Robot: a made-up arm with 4 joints. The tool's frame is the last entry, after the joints. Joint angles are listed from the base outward. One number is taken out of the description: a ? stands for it. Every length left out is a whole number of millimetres.
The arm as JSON. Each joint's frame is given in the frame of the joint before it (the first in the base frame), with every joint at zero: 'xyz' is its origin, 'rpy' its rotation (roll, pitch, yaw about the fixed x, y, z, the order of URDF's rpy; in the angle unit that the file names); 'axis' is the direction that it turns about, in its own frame. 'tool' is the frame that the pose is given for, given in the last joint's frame.
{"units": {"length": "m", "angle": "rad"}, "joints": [
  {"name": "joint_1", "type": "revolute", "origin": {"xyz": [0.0, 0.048, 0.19], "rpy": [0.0, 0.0, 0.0]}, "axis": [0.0, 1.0, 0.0]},
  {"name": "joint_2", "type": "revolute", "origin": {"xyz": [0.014, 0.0, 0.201], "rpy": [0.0, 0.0, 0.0]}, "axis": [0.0, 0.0, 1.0]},
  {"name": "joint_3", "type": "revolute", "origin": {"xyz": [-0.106, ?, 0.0], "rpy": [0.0, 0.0, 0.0]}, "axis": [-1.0, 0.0, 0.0]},
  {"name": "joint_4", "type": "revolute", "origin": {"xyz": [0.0, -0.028, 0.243], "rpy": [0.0, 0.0, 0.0]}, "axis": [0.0, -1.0, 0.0]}
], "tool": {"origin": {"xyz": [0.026, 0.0, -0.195], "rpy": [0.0, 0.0, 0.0]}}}
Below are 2 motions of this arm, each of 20 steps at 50 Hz.
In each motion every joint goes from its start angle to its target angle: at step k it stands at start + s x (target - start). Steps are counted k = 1, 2, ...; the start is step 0. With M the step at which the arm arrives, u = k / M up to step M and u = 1 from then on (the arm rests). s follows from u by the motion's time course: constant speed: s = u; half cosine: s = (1 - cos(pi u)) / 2; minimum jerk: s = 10 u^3 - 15 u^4 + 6 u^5.
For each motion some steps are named. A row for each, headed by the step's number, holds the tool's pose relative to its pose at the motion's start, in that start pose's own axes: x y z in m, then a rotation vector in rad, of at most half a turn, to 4 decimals.
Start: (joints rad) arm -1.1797 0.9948 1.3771 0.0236
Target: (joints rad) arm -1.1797 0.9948 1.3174 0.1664
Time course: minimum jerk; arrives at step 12
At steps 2, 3, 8, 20:
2: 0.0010 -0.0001 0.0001 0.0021 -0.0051 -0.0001
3: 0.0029 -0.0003 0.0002 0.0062 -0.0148 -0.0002
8: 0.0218 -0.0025 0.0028 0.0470 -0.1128 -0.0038
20: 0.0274 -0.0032 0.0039 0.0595 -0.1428 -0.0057

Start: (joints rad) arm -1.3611 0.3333 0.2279 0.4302
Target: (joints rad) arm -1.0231 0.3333 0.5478 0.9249
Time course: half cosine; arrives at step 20
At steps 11, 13, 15, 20:
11: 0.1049 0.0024 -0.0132 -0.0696 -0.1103 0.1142
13: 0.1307 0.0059 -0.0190 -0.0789 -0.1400 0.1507
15: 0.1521 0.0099 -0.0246 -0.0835 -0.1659 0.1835
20: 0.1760 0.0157 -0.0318 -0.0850 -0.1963 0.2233

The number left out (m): 0.184
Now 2 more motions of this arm.
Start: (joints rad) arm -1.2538 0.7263 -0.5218 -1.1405
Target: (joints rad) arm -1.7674 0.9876 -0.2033 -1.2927
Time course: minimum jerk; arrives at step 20
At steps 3, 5, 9, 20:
3: 0.0005 0.0002 -0.0049 -0.0174 -0.0014 -0.0114
5: 0.0024 0.0007 -0.0189 -0.0671 -0.0055 -0.0453
9: 0.0138 0.0001 -0.0747 -0.2557 -0.0255 -0.1918
20: 0.0552 -0.0157 -0.1830 -0.5838 -0.0838 -0.5321

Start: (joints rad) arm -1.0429 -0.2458 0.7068 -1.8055
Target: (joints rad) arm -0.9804 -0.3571 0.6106 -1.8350
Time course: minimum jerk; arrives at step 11
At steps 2, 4, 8, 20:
2: -0.0023 -0.0001 0.0024 0.0011 0.0066 0.0040
4: -0.0131 -0.0007 0.0136 0.0068 0.0378 0.0228
8: -0.0419 -0.0022 0.0475 0.0261 0.1265 0.0767
20: -0.0475 -0.0025 0.0548 0.0307 0.1448 0.0878

